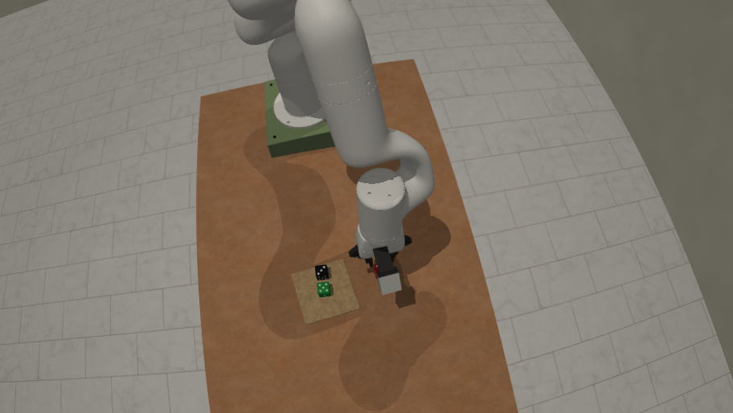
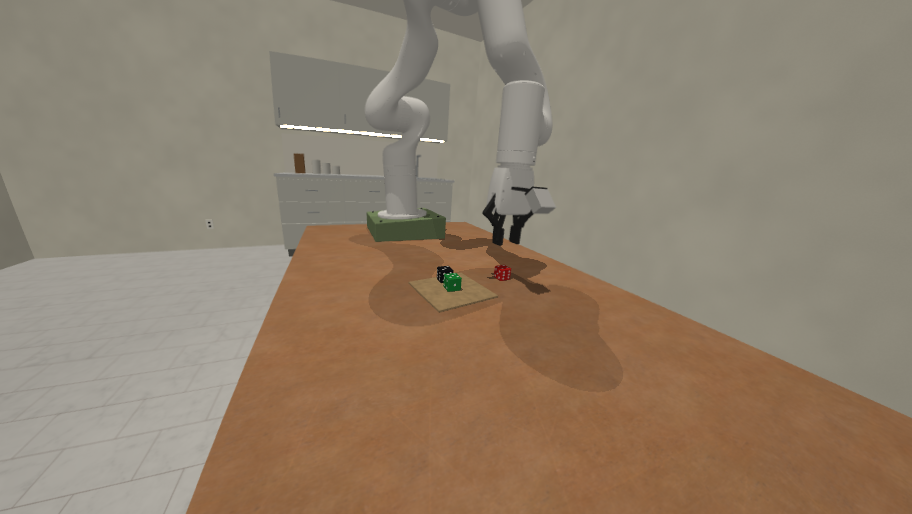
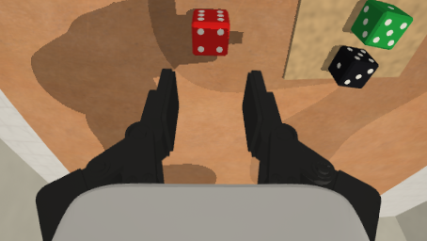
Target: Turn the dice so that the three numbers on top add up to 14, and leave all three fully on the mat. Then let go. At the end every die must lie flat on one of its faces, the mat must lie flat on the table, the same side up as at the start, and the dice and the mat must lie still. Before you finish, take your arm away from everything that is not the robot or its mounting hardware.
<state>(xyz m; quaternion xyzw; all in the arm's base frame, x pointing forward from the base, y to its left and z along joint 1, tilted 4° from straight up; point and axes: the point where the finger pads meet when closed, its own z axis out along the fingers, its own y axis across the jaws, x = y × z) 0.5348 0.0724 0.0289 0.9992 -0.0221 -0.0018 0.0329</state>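
The red die lies 90 mm below my hand. Also, from my hand: black die 140 mm to the right, 90 mm below, 30 mm behind; then green die 150 mm to the right, 90 mm below, 10 mm ahead; then tan square mat 150 mm to the right, 110 mm below, 10 mm ahead.
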